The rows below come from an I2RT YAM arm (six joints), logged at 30 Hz.
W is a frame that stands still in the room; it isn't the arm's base.
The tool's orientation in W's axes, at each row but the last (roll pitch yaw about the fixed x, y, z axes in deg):
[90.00 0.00 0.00]
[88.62 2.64 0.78]
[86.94 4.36 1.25]
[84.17 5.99 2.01]
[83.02 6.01 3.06]
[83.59 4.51 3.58]
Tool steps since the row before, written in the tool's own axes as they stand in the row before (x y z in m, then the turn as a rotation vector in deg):
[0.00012 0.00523 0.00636 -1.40 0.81 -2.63]
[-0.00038 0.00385 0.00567 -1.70 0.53 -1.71]
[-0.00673 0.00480 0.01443 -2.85 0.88 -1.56]
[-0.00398 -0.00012 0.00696 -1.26 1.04 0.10]
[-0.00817 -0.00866 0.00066 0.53 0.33 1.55]
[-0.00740 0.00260 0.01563 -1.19 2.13 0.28]
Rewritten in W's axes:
[0.00012 -0.00636 0.00523 -1.40 2.63 0.81]
[-0.00012 -0.00558 0.00400 -1.70 1.70 0.57]
[-0.00598 -0.01429 0.00606 -2.82 1.54 1.01]
[-0.00365 -0.00707 0.00100 -1.14 -0.03 1.17]
[-0.00891 -0.00219 -0.00761 0.66 -1.47 0.46]
[-0.00607 -0.01565 0.00490 -1.01 -0.10 2.23]

